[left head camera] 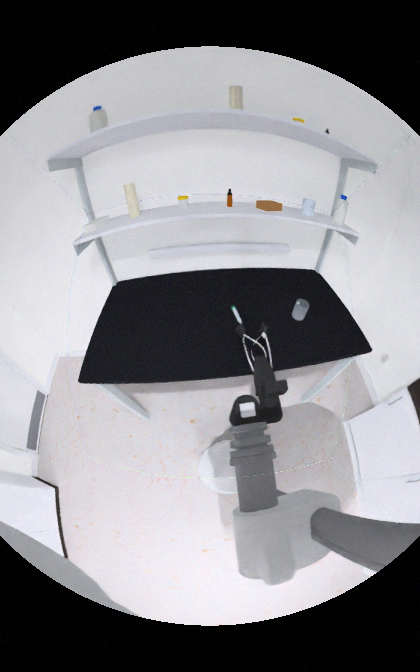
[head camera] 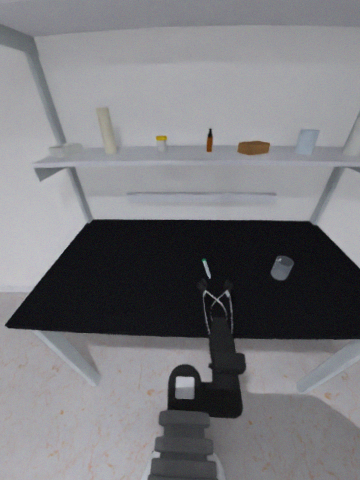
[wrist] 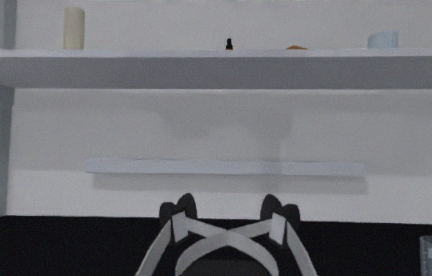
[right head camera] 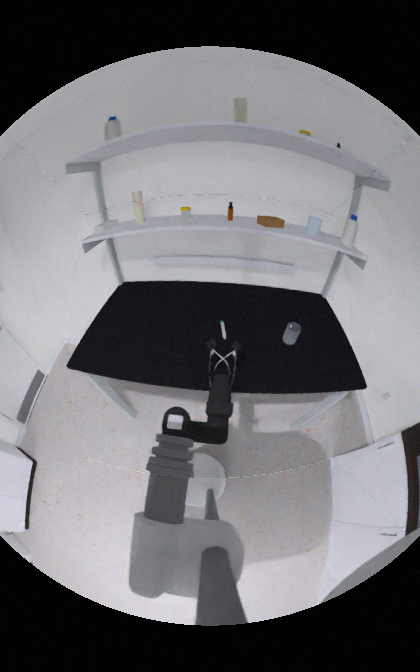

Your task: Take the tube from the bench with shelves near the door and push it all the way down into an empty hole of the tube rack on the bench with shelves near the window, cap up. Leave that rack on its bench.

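Frame: origin at the robot's base, x ahead, y left, z up, level; metres.
Seen in the pictures: gripper, fingertip midpoint: (head camera: 214,279) (wrist: 228,210).
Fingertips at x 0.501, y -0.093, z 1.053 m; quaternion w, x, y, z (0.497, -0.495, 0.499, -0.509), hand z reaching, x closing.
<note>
Pixels of each thing's top centre, then the offset from my fingertips to it. "spot": a spot on its surface instead. Level surfaces: height alone.
- tube, top centre: (head camera: 207,267) dx +0.199, dy -0.001, dz -0.146 m
- black bench top, surface height: dz -0.166 m
- clear beaker, top centre: (head camera: 284,260) dx +0.176, dy -0.330, dz -0.076 m
- brown bottle, surface spot: (head camera: 209,142) spot: dx +0.498, dy -0.001, dz +0.330 m
- brown tray, surface spot: (head camera: 253,148) spot: dx +0.436, dy -0.180, dz +0.317 m
The tube (head camera: 207,270) (left head camera: 237,315) (right head camera: 223,330), pale with a green cap, lies on its side on the black bench top (head camera: 125,290) (left head camera: 165,330) (right head camera: 150,330). Its cap end points toward the back wall. My gripper (head camera: 215,285) (left head camera: 252,329) (right head camera: 223,345) (wrist: 228,210) is open and empty, with its fingers apart. In the head view it shows just in front of the tube's near end, over the front half of the bench; its height above the top is hard to tell. The tube does not show in the wrist view. The tube rack and its bench are not in view.
A clear beaker (head camera: 282,268) (left head camera: 300,310) (right head camera: 291,333) (wrist: 426,255) stands on the bench, right of the tube. A lower shelf (head camera: 190,156) (wrist: 215,70) crosses above the bench, holding a brown bottle (head camera: 209,142), a brown tray (head camera: 253,148) and other items. White cabinets (right head camera: 367,480) stand at right.
</note>
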